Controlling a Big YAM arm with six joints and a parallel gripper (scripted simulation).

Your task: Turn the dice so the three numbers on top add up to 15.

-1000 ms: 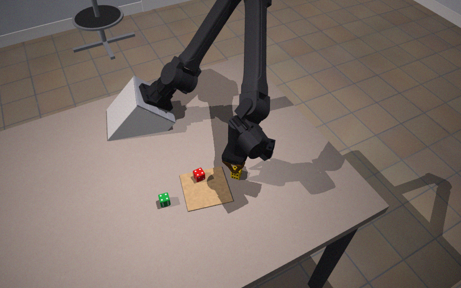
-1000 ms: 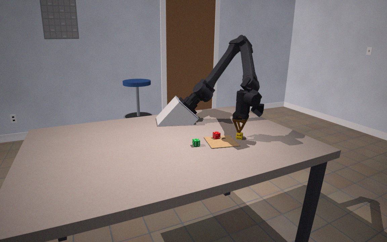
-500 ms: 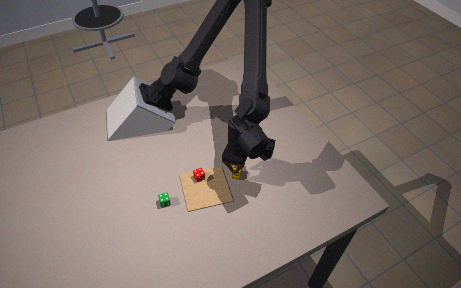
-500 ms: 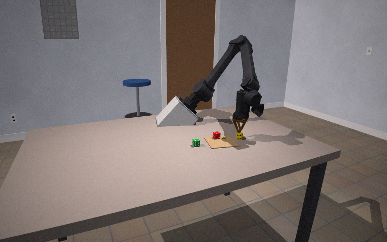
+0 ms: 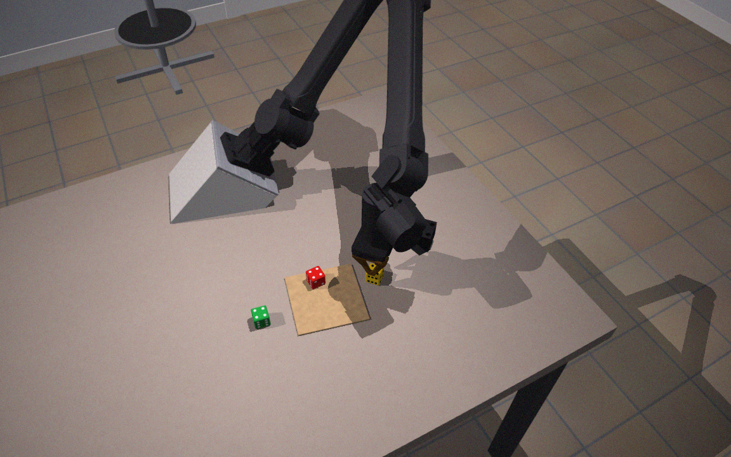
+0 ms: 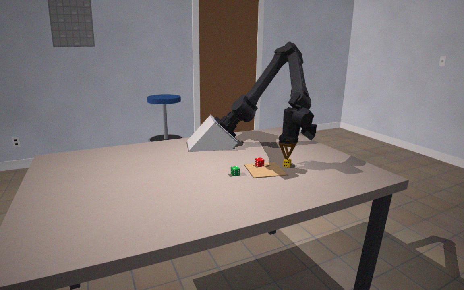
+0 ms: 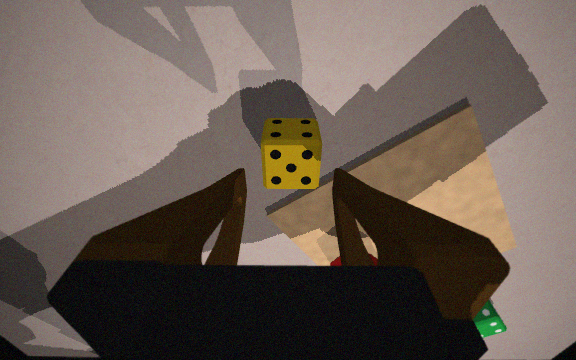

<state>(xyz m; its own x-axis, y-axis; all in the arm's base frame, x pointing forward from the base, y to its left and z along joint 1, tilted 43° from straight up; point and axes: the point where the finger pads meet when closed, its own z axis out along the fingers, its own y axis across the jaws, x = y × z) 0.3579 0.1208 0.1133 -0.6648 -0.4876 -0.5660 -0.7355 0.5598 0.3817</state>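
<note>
The yellow die lies 3 cm below my hand. The rest, counted from my hand: tan mat: 1 cm ahead, 11 cm to the right, 5 cm below; then green die: 2 cm ahead, 24 cm to the right, 3 cm below; then red die: 3 cm behind, 11 cm to the right, 3 cm below.
</note>
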